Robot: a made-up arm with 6 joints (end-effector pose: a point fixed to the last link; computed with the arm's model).
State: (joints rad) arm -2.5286 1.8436 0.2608 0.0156 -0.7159 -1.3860
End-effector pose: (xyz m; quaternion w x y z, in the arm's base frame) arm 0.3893 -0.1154 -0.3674 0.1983 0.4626 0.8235 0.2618
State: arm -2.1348 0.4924 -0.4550 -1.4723 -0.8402 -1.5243
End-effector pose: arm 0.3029 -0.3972 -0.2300 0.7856 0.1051 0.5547 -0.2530
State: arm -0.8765 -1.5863 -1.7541 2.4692 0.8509 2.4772
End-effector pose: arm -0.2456 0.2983 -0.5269 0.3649 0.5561 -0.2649 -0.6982
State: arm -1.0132 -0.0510 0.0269 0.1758 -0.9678 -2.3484
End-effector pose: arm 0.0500 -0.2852 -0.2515 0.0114 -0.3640 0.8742 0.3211
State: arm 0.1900 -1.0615 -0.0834 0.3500 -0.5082 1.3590
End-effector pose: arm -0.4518 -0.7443 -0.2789 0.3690 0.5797 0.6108 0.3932
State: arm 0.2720 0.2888 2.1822 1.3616 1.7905 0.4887
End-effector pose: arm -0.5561 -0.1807 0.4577 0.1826 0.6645 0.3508 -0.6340
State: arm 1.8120 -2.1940 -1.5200 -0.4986 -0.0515 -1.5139
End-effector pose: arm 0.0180 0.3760 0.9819 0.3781 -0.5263 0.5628 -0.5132
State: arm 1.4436 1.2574 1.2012 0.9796 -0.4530 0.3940
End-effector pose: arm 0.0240 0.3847 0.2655 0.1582 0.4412 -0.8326 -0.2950
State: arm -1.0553 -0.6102 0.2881 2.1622 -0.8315 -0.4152
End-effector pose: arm 0.0067 -0.4223 -0.0199 0.9086 0.2105 0.3586 0.0389
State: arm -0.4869 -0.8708 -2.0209 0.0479 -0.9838 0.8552
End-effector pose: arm -1.2189 -0.1238 -0.2595 0.3039 0.8686 0.0209 -0.3908
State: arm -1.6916 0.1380 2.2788 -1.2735 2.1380 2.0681
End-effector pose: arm 0.1933 0.2776 -0.9126 0.7603 -0.1527 -0.6175 -0.1313
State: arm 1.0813 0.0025 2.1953 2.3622 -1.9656 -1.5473
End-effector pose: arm -0.4650 0.2106 0.6470 0.8786 -0.2380 0.3208 0.2619
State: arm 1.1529 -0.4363 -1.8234 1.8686 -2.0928 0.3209
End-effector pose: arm -0.3740 -0.2626 1.3855 0.3588 -0.2178 0.3434 0.8402
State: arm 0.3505 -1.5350 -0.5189 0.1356 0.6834 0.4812
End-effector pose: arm -0.7479 -0.2815 0.2154 0.6924 0.4169 0.5882 -0.0282
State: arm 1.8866 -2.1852 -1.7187 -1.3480 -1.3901 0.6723
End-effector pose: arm 0.4865 0.1698 1.4029 0.2415 0.0914 0.2949 -0.9200
